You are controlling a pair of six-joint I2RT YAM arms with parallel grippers.
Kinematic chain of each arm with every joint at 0, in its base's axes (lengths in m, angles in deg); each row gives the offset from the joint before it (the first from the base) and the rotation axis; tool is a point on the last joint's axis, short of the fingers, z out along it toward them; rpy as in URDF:
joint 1: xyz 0 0 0.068 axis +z
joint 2: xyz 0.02 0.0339 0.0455 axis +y
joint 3: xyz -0.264 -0.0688 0 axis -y
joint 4: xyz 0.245 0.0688 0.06 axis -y
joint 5: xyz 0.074 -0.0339 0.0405 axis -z
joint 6: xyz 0.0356 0 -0.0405 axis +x
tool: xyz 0 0 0 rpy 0 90 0
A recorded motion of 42 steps. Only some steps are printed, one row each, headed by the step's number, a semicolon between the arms.
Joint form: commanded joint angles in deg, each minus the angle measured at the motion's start. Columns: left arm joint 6, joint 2, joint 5, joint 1, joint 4, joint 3; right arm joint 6, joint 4, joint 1, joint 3, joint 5, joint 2.
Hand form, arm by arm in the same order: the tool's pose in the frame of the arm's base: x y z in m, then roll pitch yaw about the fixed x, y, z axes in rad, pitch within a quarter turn. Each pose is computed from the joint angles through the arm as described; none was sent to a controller.
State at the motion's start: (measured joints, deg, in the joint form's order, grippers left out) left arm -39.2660 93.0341 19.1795 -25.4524 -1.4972 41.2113; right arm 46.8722 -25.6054 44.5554 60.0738 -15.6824 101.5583
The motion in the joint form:
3: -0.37 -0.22 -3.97 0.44 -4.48 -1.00; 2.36 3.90 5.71 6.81 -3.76 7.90
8: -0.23 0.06 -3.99 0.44 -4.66 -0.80; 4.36 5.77 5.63 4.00 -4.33 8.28
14: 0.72 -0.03 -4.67 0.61 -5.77 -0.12; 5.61 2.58 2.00 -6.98 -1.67 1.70
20: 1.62 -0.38 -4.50 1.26 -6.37 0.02; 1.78 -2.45 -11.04 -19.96 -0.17 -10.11
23: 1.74 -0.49 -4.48 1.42 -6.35 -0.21; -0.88 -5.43 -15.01 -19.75 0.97 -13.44
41: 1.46 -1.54 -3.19 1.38 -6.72 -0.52; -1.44 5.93 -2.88 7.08 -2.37 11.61
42: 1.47 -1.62 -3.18 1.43 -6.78 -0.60; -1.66 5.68 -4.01 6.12 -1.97 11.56
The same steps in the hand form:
3: 0.2551 -0.1294 0.1265 -2.5915 0.2616 -2.8872; 0.2310 0.2964 0.1439 2.5885 0.0563 -3.0614
8: 0.2557 -0.1296 0.1259 -2.5953 0.2596 -2.8900; 0.2262 0.2904 0.1303 2.5979 0.0157 -3.0880
14: 0.2574 -0.1290 0.1282 -2.6112 0.2699 -2.8989; 0.2088 0.2359 0.1174 2.7260 -0.0503 3.0939
20: 0.2584 -0.1260 0.1299 -2.6142 0.2747 -2.9029; 0.2002 0.1442 0.1172 2.8194 -0.0800 2.9163
23: 0.2578 -0.1248 0.1294 -2.6155 0.2742 -2.9024; 0.2055 0.1269 0.1298 2.8235 -0.0446 2.8869
41: 0.2552 -0.1248 0.1327 -2.5944 0.2650 -2.9049; 0.2777 0.2620 0.1233 2.6256 0.0878 3.1212
42: 0.2549 -0.1244 0.1326 -2.5950 0.2642 -2.9044; 0.2796 0.2534 0.1191 2.6444 0.0792 3.1036

